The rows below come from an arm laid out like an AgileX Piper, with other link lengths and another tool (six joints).
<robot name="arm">
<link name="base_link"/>
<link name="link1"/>
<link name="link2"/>
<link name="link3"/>
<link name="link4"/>
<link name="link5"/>
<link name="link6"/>
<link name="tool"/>
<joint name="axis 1" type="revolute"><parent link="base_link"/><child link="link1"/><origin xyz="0 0 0.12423" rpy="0 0 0"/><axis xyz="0 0 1"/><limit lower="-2.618" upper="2.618"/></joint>
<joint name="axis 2" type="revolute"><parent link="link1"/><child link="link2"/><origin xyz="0 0 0" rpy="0 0 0"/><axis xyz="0 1 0"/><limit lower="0" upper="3.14"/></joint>
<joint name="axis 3" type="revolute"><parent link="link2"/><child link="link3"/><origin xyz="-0.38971 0 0.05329" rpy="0 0 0"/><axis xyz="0 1 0"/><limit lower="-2.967" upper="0"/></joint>
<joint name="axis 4" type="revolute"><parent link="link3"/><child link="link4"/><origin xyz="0.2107 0 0.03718" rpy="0 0 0"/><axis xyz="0.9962 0 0.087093"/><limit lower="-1.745" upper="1.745"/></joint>
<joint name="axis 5" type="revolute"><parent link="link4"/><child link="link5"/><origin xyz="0 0 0" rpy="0 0 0"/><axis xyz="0 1 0"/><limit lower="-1.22" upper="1.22"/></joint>
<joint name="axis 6" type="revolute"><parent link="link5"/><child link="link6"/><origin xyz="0.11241 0 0.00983" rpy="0 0 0"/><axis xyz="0.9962 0 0.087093"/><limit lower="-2.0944" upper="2.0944"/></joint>
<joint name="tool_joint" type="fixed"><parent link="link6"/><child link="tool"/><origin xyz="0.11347 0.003 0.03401" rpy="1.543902 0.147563 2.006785"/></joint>
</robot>
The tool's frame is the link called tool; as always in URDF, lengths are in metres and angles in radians.
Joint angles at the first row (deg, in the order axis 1, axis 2, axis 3, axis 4, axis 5, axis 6):
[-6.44, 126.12, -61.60, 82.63, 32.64, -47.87]
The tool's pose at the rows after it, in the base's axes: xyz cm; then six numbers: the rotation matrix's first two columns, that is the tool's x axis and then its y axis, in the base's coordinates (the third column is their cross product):
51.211, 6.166, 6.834, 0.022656, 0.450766, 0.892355, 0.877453, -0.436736, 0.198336
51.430, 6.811, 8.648, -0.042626, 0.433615, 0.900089, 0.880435, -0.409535, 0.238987
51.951, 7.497, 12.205, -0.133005, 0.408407, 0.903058, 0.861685, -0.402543, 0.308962
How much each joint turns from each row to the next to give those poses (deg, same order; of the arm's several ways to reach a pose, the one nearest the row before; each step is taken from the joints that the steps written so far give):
[0.00, -0.22, 0.00, 0.17, 1.32, -2.70]
[-0.18, -1.36, 0.00, 1.58, 2.17, -3.33]
[0.00, -3.02, 0.00, 3.33, 2.12, -3.69]

